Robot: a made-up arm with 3 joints.
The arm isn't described. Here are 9 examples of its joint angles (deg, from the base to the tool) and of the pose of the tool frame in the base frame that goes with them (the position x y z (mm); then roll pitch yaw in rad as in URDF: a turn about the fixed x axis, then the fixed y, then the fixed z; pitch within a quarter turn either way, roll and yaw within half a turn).
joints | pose
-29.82 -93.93 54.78 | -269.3 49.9 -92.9 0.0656 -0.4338 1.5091
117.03 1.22 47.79 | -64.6 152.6 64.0 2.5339 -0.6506 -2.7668
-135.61 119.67 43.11 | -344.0 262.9 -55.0 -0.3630 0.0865 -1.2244
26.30 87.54 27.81 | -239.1 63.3 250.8 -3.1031 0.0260 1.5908
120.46 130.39 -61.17 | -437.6 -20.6 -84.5 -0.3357 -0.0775 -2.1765
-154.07 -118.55 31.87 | -354.3 62.8 224.9 -2.3679 0.9083 -1.1481
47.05 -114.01 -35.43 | -369.3 324.1 -121.6 0.2893 -0.2378 1.8160
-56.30 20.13 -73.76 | 23.9 192.9 162.8 -2.5929 0.0494 0.4451
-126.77 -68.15 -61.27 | -148.3 -47.6 262.9 2.9157 -0.1023 -1.2365
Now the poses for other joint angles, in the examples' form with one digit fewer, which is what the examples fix.
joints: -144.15 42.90 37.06
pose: -104 220 -42 0.643 0.135 -2.033
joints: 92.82 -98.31 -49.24
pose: -298 435 49 -0.010 -0.760 1.722
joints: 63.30 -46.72 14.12
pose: -101 305 -5 -1.259 -1.241 2.114
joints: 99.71 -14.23 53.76
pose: -77 201 67 2.945 -0.581 -2.781
